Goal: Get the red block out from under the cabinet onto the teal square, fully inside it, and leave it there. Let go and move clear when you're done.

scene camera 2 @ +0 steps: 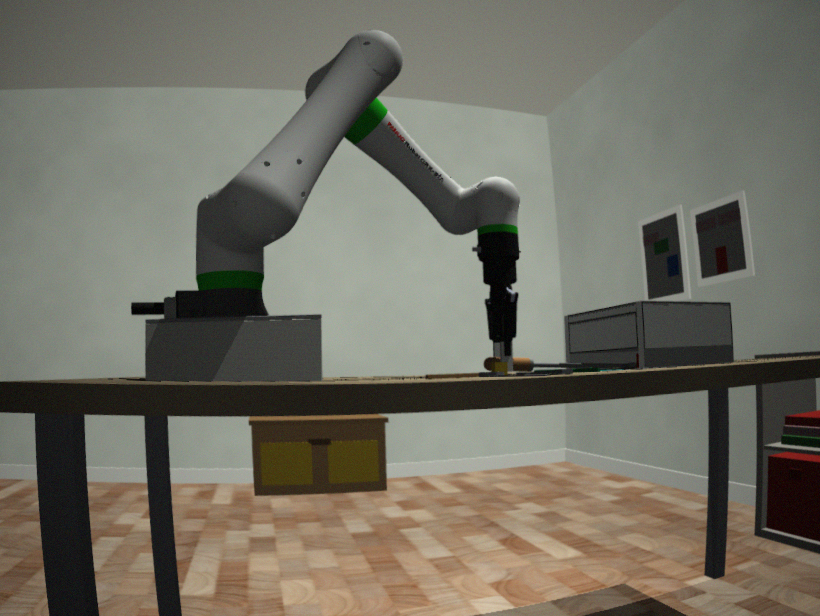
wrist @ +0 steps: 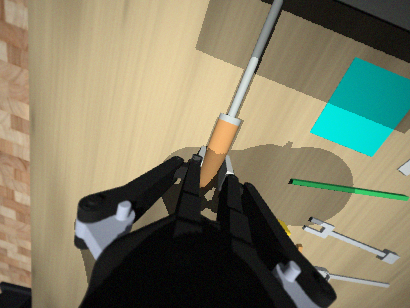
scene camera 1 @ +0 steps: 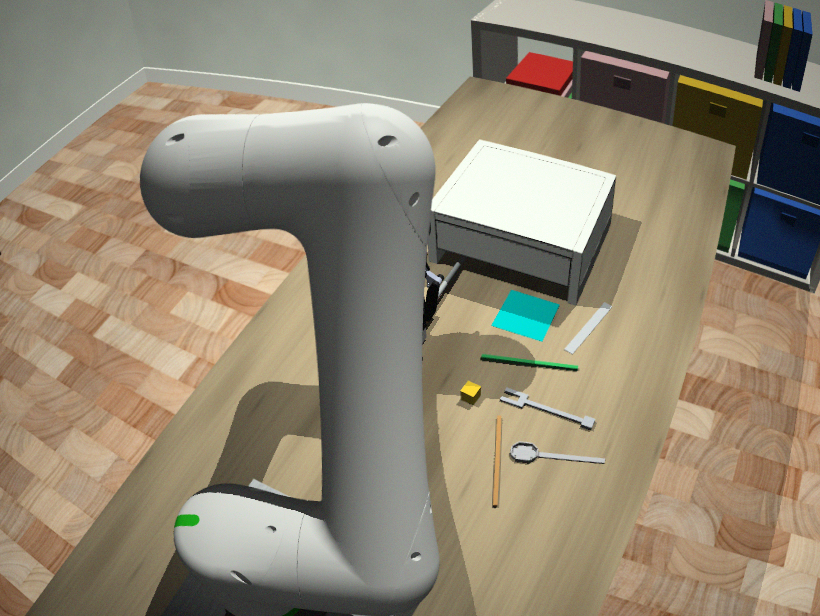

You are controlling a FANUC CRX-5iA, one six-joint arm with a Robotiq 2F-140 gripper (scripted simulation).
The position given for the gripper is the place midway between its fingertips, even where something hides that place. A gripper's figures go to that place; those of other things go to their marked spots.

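The marked spots on a teal square (scene camera 1: 529, 316) and a grey fork tool (scene camera 1: 588, 422) are 27 cm apart. A grey spoon tool (scene camera 1: 524, 452) is 120 cm from the lens. The grey fork tool is 124 cm from the lens. The gripper (scene camera 1: 411, 338) is 135 cm from the lens; the teal square is 140 cm from the lens.
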